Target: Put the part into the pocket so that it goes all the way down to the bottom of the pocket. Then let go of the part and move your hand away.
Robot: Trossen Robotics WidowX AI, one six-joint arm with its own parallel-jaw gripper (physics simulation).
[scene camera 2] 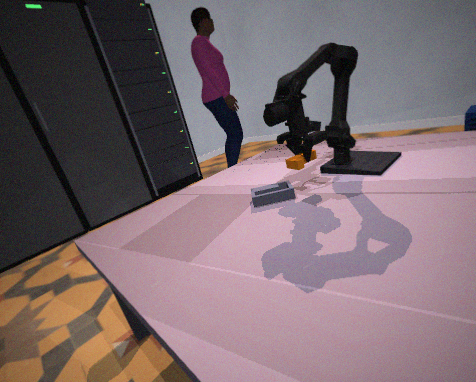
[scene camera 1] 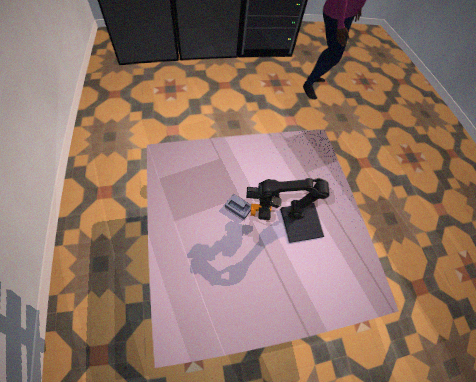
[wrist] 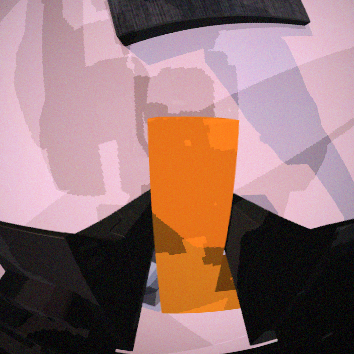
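An orange part is held between the two black fingers of my gripper, which is shut on it. The part is above the table, on the arm-base side of the grey block with the pocket, and apart from it. The grey block sits on the table with its long recess facing up; no part stands in the recess. In the wrist view a small blue-grey piece, probably the block, shows beside the left finger. The fingers hide the part's sides.
The black arm base stands on the pink table, right of the block in scene camera 1. The arm's shadow falls on the table. Dark cabinets and a person are beyond the table.
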